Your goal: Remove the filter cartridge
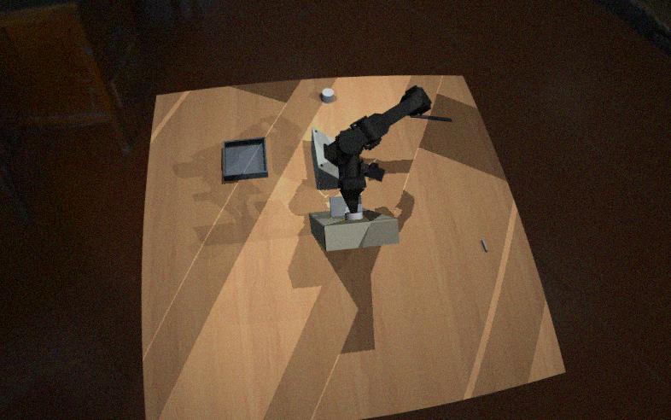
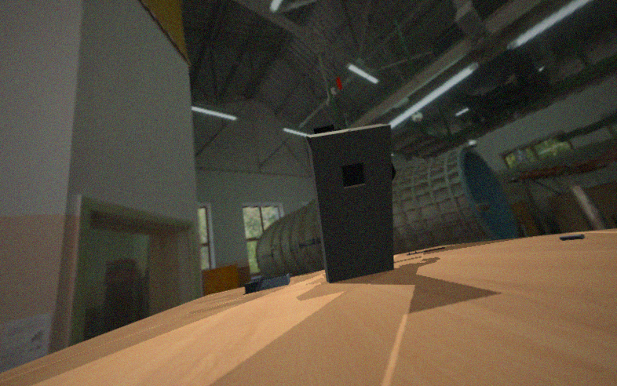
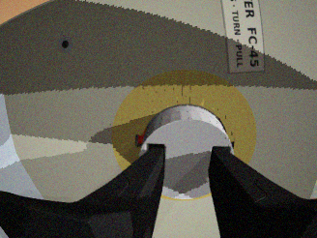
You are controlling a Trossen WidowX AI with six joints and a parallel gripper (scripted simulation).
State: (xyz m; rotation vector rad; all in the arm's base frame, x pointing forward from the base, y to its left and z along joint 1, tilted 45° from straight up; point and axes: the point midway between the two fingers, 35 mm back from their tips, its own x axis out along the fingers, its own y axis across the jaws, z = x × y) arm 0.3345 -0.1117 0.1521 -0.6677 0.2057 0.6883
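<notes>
The grey service panel lies 9 cm below my gripper tip and 3 cm behind it. The rest, counted from my gripper tip: filter cartridge: 1 cm below, 1 cm ahead; then small grey pin: 47 cm to the left, 26 cm below, 3 cm behind; then blue-grey tray: 38 cm behind, 32 cm to the right, 26 cm below.
</notes>
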